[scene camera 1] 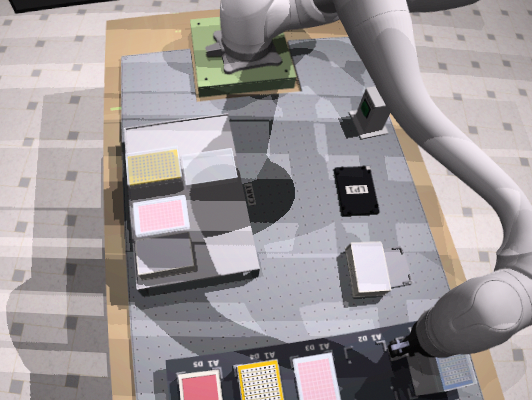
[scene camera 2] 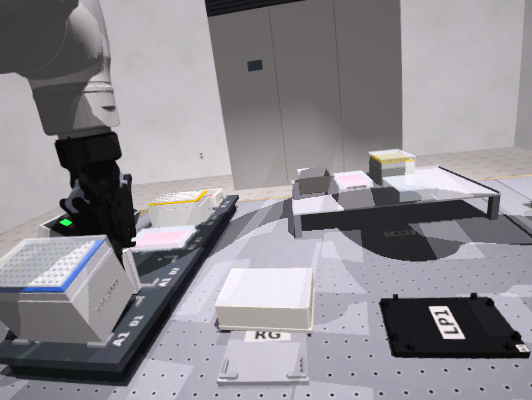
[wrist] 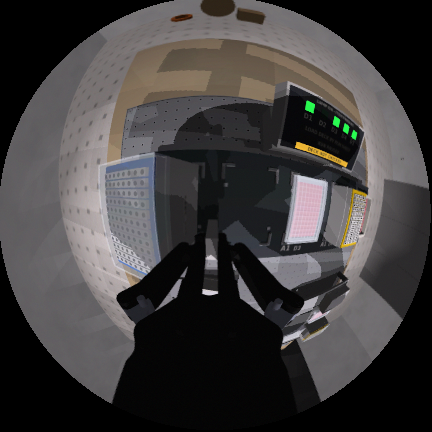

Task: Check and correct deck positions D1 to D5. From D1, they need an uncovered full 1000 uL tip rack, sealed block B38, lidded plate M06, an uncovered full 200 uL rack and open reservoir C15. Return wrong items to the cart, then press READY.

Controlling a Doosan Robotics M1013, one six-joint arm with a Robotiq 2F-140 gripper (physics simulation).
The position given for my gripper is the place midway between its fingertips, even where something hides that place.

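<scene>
My gripper is visible to me at (scene camera 2: 130, 290), and the wrist view gives me the gripper again at (wrist: 212, 227). There is a grey RG pad (scene camera 2: 251, 358). I can also see a cart (scene camera 2: 493, 202), and a green-screened device (scene camera 1: 370, 118) is part of the scene too.
</scene>
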